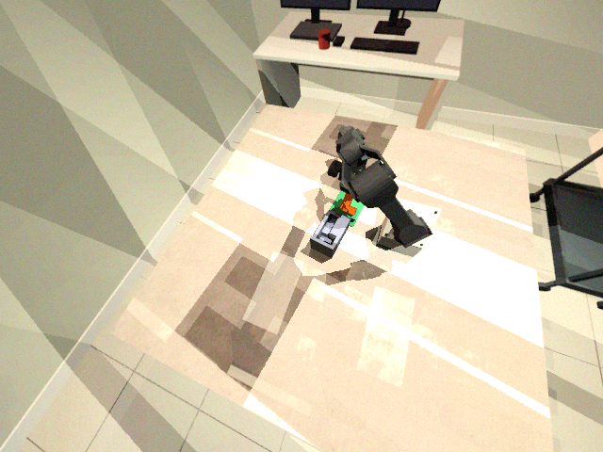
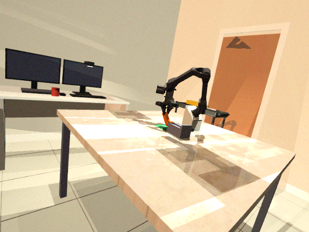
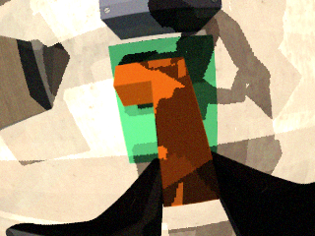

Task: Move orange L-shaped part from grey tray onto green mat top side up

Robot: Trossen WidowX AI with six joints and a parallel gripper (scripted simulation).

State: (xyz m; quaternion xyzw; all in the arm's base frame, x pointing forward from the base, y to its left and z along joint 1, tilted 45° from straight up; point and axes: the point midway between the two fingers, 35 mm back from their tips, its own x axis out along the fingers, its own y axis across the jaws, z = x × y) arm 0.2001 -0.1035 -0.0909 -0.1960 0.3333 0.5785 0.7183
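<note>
My gripper tip is now 1 cm past the orange L-shaped part, 3 cm to the right of it and 3 cm above it. Round my gripper tip: green mat 2 cm to the left, 10 cm below.
</note>
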